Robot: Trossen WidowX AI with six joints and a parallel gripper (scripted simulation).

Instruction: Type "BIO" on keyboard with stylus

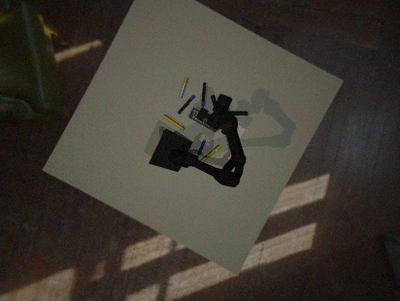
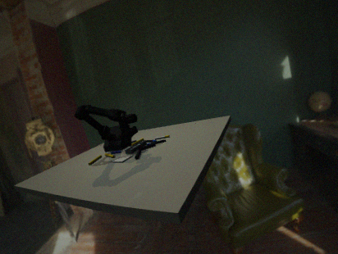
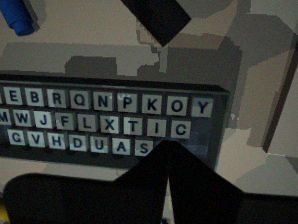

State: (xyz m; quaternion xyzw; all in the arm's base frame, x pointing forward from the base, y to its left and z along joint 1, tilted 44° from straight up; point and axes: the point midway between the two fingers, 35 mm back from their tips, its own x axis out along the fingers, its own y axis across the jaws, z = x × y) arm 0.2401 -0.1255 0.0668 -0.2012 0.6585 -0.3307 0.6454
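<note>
Right now the blue stylus is 120 mm behind my gripper tip, 30 mm below it and 20 mm to the left of it. Also, from my gripper tip: white note 130 mm to the right, 40 mm below, 10 mm ahead; then grey stylus tip 80 mm behind, 30 mm below, 10 mm to the left.
</note>
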